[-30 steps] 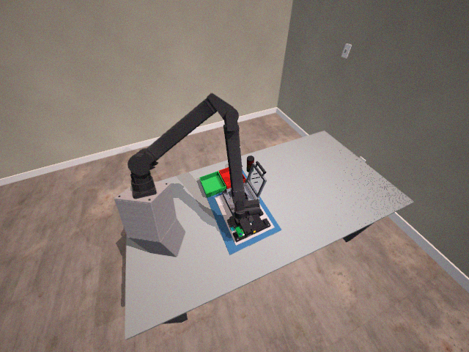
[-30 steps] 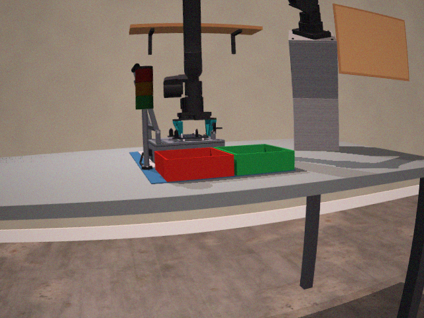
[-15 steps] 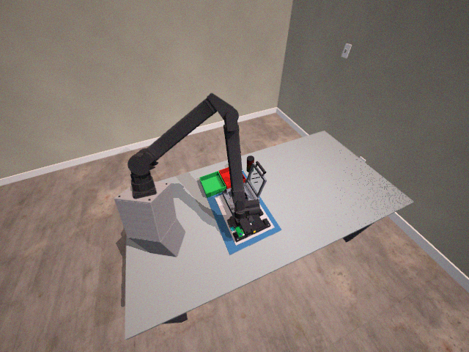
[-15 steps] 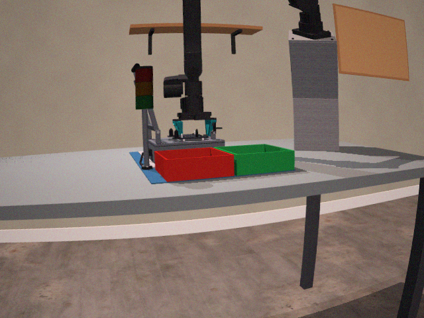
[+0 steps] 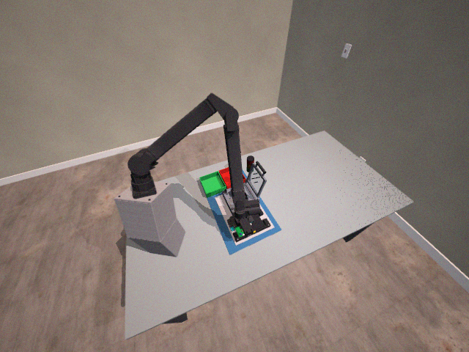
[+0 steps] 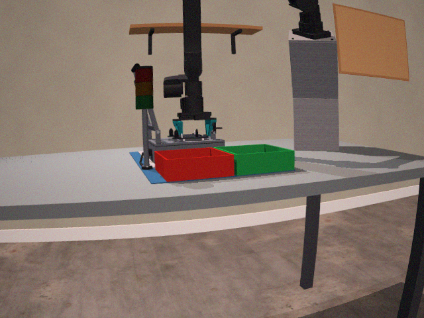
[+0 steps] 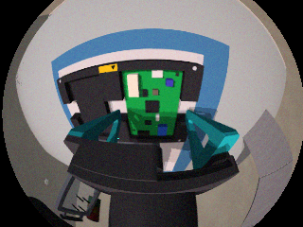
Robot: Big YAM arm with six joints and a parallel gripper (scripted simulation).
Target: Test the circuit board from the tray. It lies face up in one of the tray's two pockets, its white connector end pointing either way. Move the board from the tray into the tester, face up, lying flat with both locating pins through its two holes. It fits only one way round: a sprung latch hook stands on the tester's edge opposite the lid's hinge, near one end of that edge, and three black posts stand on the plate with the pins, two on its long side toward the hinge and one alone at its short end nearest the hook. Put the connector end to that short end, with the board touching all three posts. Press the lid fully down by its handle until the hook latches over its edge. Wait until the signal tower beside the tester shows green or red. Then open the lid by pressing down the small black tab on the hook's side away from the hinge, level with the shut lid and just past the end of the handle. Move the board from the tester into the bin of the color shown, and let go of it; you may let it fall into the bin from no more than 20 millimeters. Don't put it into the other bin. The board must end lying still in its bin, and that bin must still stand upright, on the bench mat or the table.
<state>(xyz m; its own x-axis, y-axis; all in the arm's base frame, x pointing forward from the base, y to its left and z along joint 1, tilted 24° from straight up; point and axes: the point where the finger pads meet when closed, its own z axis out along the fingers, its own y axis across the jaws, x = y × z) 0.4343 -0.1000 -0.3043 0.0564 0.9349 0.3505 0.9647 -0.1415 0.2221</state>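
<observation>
Right now the green circuit board is 2 cm below my hand. Round my hand: tester lid (20 cm ahead, 16 cm to the left, 14 cm above); tester plate (8 cm ahead, 17 cm to the left, 3 cm above); latch hook (1 cm ahead, 23 cm to the left, 5 cm above).
</observation>
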